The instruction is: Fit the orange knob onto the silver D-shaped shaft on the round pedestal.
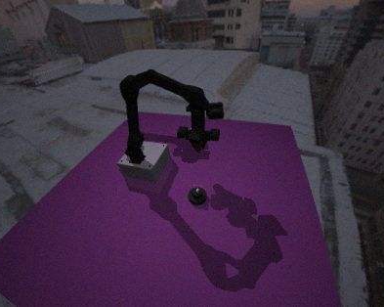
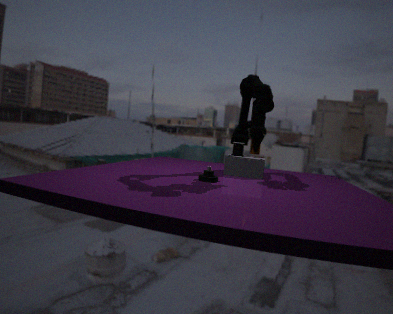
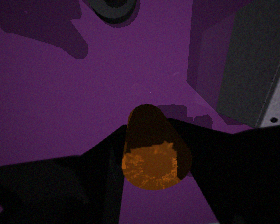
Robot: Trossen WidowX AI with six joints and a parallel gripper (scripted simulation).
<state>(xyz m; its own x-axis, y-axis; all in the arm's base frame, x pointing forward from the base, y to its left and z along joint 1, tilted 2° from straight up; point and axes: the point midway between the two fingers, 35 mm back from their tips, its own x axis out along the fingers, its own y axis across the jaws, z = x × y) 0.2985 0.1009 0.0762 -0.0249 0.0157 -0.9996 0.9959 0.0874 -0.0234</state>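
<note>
Right now my gripper tip is 18 cm to the left of the round dark pedestal, 11 cm above it and 4 cm short of it. The rest, counted from my gripper tip: orange knob: 3 cm above.
</note>
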